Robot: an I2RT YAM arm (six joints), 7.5 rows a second.
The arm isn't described. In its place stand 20 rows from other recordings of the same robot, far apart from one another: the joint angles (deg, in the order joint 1, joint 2, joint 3, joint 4, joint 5, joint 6), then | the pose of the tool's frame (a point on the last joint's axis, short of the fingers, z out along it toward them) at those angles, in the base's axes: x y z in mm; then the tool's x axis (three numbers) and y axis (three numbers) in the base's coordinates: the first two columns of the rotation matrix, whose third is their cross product.
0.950, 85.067, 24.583, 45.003, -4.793, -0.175 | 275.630, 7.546, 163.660, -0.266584, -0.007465, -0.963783, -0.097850, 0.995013, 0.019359
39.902, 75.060, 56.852, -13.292, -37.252, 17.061 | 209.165, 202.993, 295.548, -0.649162, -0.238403, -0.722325, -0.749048, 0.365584, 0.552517
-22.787, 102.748, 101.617, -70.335, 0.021, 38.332 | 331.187, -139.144, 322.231, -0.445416, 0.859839, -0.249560, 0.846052, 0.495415, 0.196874
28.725, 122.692, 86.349, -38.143, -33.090, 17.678 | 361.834, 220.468, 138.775, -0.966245, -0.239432, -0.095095, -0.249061, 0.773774, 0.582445
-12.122, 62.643, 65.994, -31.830, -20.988, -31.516 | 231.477, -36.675, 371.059, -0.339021, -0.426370, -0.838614, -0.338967, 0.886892, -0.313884
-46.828, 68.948, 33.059, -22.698, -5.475, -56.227 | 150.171, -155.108, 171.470, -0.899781, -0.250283, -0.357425, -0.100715, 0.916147, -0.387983
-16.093, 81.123, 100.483, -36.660, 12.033, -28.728 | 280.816, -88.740, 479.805, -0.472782, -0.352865, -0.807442, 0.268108, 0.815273, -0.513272
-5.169, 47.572, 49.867, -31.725, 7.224, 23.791 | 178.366, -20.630, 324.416, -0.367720, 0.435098, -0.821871, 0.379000, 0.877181, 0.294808
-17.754, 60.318, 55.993, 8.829, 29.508, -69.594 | 225.846, -90.722, 392.458, -0.660939, -0.644843, -0.383845, 0.325676, 0.214343, -0.920865
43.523, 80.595, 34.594, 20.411, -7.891, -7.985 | 206.008, 202.393, 192.197, -0.202925, -0.382489, -0.901401, -0.807930, 0.585506, -0.066563
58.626, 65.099, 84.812, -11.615, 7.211, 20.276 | 122.242, 191.886, 507.482, -0.202319, 0.328577, -0.922553, -0.759272, 0.542347, 0.359674
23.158, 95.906, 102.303, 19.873, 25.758, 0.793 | 354.601, 134.849, 509.966, 0.406956, 0.187626, -0.893970, -0.001536, 0.978816, 0.204734
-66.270, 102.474, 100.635, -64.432, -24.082, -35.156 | 160.860, -329.831, 325.879, -0.744397, 0.387081, -0.544097, 0.417163, 0.905839, 0.073697
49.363, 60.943, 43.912, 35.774, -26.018, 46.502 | 147.044, 195.314, 363.942, -0.546880, 0.363729, -0.754071, -0.807419, 0.008999, 0.589910
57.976, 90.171, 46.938, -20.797, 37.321, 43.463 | 169.527, 230.345, 161.419, -0.712973, -0.108312, -0.692775, -0.059254, 0.993770, -0.094389
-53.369, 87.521, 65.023, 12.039, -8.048, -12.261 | 221.975, -290.199, 319.106, -0.257141, -0.006569, -0.966352, 0.673193, 0.716209, -0.184002
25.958, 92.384, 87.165, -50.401, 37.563, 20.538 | 313.530, 128.497, 330.376, -0.708023, -0.035384, -0.705303, 0.225263, 0.935254, -0.273052
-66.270, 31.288, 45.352, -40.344, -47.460, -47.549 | 66.429, -85.934, 324.924, -0.380783, -0.373430, -0.845904, 0.106844, 0.890926, -0.441401
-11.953, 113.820, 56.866, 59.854, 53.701, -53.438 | 390.734, -112.045, 187.175, -0.701490, -0.337535, -0.627680, 0.581873, 0.237283, -0.777895
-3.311, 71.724, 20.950, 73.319, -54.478, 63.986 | 227.367, 15.870, 248.639, -0.476374, 0.550583, -0.685512, -0.658407, 0.293344, 0.693144
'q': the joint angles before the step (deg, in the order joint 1, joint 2, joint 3, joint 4, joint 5, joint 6). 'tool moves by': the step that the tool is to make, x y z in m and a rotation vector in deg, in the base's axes. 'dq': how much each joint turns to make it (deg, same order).
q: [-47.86 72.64 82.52 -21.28 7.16 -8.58]
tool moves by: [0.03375 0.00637 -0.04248 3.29 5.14 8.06]
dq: [5.36 2.10 -6.23 2.58 -2.30 -1.96]
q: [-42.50 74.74 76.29 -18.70 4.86 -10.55]
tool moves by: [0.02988 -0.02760 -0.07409 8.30 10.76 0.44]
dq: [-0.02 9.33 -4.15 0.05 0.04 -1.24]
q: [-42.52 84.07 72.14 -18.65 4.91 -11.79]
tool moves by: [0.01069 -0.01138 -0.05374 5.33 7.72 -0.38]
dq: [-0.09 6.03 -3.26 0.09 0.98 -0.90]
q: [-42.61 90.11 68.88 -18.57 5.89 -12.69]
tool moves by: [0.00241 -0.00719 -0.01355 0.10 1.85 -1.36]
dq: [-0.44 2.22 -0.39 1.23 1.47 -0.30]
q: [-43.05 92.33 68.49 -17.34 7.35 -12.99]
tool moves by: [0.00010 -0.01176 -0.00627 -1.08 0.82 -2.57]
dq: [-1.13 2.04 0.63 1.57 1.97 -0.07]
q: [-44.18 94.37 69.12 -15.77 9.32 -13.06]
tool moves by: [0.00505 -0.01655 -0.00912 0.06 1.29 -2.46]
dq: [-1.10 3.93 2.58 0.34 1.59 0.26]
